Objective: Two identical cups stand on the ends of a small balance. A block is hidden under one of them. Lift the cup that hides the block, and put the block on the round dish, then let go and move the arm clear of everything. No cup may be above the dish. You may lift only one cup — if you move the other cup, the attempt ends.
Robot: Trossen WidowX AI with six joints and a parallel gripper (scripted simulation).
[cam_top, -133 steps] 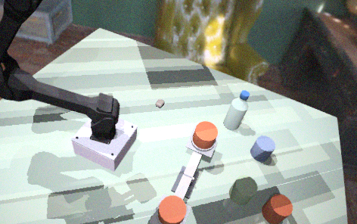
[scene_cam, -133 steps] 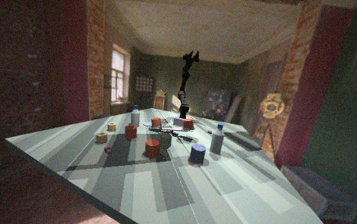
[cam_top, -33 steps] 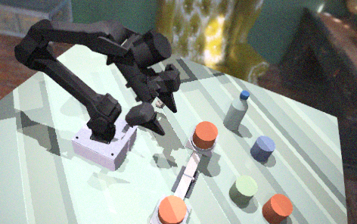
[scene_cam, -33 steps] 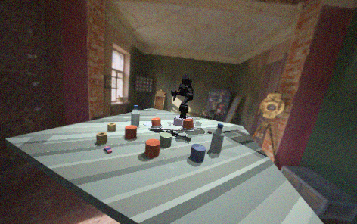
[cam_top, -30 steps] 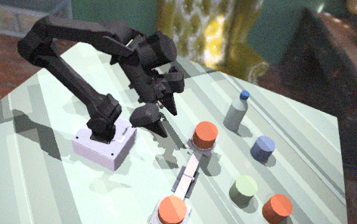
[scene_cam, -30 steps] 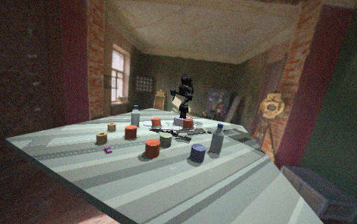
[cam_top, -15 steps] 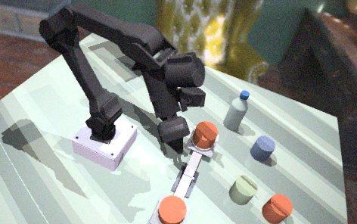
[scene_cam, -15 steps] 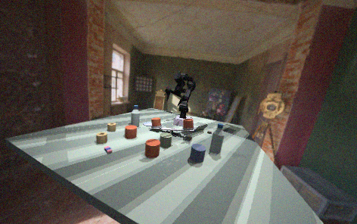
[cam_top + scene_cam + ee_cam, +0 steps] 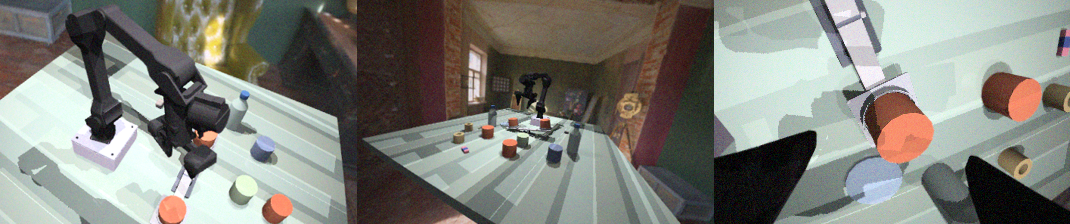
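Right now the balance beam is 15 cm below my gripper tip, 7 cm to the left of it and 4 cm ahead of it. Also, from my gripper tip: blue-red block (38 cm ahead, 18 cm below, 17 cm to the right); then green cylinder (23 cm ahead, 15 cm below, 9 cm to the left); then blue cylinder (28 cm to the left, 28 cm ahead, 15 cm below).
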